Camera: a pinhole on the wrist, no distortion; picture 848 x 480 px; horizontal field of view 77.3 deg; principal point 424.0 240.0 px. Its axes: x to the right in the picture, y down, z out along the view. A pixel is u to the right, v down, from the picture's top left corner.
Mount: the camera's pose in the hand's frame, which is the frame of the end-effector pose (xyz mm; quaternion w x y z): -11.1 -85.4 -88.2 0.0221 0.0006 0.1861 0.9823
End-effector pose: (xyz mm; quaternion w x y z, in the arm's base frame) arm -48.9 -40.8 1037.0 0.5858 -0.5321 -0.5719 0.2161
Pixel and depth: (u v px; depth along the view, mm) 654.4 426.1 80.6
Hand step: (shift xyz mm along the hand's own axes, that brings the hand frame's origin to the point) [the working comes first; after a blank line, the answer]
In the camera's frame: 35.0 28.3 80.6

-46.6 -80.7 -3.1
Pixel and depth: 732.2 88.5 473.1
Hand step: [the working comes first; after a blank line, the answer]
In the camera's frame: 275.0 -135.2 473.1

-275.6 225.2 300.8
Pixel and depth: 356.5 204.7 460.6
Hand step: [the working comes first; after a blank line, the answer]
In the camera's frame: -58.6 -30.7 460.6

53.1 108.9 329.7
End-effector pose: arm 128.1 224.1 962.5 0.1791 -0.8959 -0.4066 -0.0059
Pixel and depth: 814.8 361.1 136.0
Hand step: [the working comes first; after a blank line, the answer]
In the camera's frame: 100.2 31.1 136.0

-111.3 -60.2 49.0
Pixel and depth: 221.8 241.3 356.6
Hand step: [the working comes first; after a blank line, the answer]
In the camera's frame: -136.0 0.9 356.6

128.1 38.2 245.0
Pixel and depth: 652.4 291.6 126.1
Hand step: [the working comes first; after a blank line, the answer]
In the camera's frame: 54.3 12.3 126.1

-64.7 -48.3 33.3
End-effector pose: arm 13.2 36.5 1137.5 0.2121 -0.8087 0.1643 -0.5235
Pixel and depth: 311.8 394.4 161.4
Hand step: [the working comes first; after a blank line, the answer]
In the camera's frame: -34.2 47.0 161.4

22.5 -71.6 79.4
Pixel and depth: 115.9 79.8 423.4
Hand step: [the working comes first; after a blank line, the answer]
In the camera's frame: -246.0 -127.9 423.4

244.2 177.6 260.8
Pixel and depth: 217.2 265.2 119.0
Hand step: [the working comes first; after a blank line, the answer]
In the camera's frame: -46.4 5.7 119.0

36.1 -49.2 25.0
